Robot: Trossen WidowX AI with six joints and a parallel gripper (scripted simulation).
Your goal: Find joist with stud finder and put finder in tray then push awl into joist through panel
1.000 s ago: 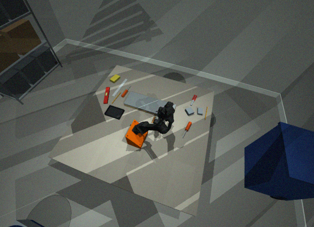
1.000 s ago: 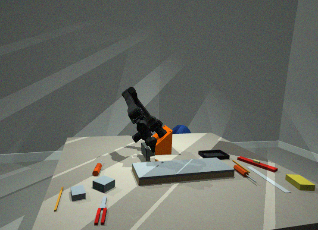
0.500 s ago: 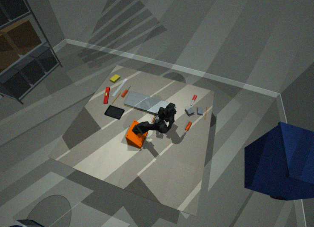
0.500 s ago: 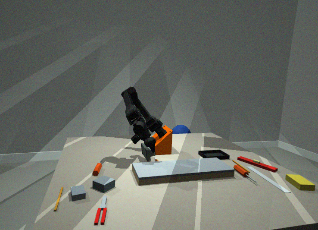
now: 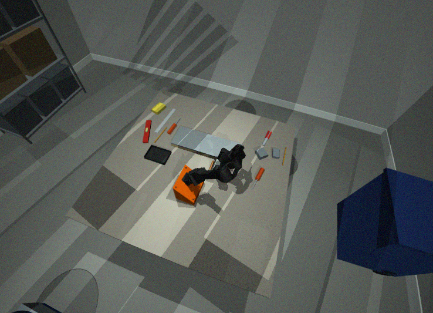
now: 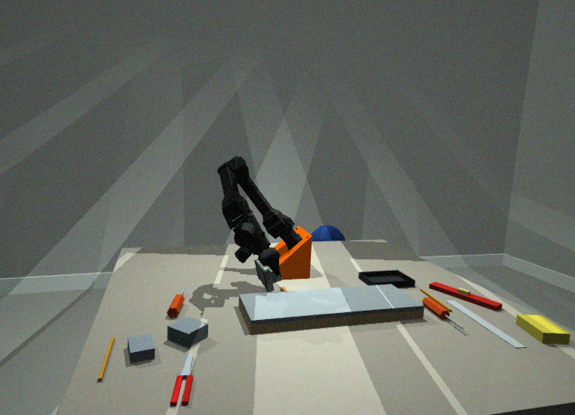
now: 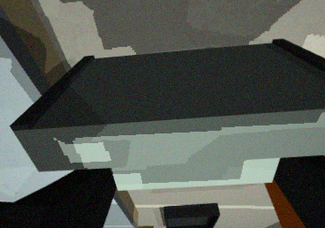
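My gripper tip is now 20 mm short of the stud finder. Round my gripper tip: awl: 10 mm behind, 30 mm to the left, 70 mm below; ruler: 260 mm ahead, 580 mm to the left, 80 mm below; black tray: 70 mm behind, 430 mm to the left, 60 mm below.
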